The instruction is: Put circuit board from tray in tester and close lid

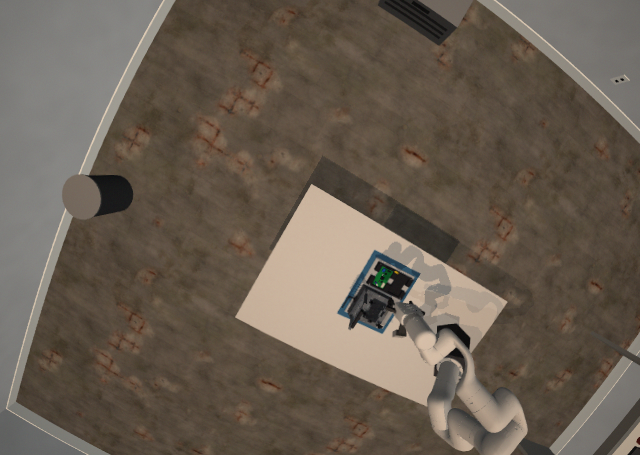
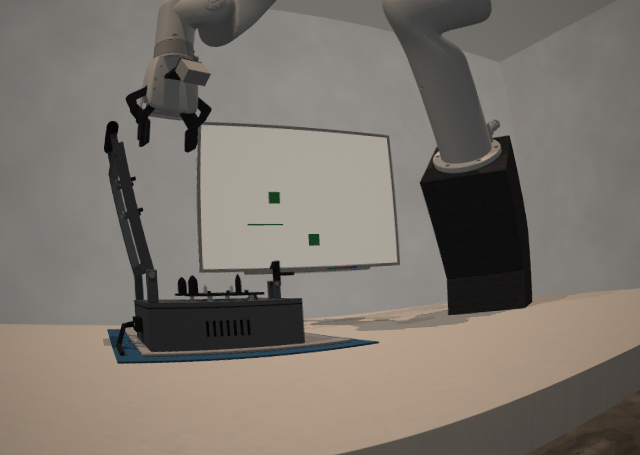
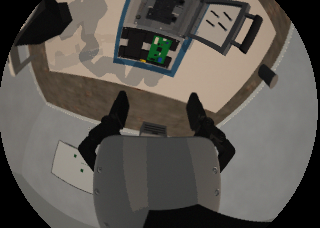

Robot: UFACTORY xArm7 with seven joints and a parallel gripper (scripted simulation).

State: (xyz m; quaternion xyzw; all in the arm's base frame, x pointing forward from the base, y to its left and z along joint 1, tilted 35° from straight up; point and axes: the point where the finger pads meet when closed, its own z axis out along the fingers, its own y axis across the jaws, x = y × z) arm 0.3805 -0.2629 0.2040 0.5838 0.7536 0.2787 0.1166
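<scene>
Right now my hand is 300 mm above the green circuit board. Also, from my hand: lid (80 mm ahead, 170 mm to the left, 130 mm below); then latch hook (110 mm behind, 220 mm to the left, 230 mm below).
</scene>
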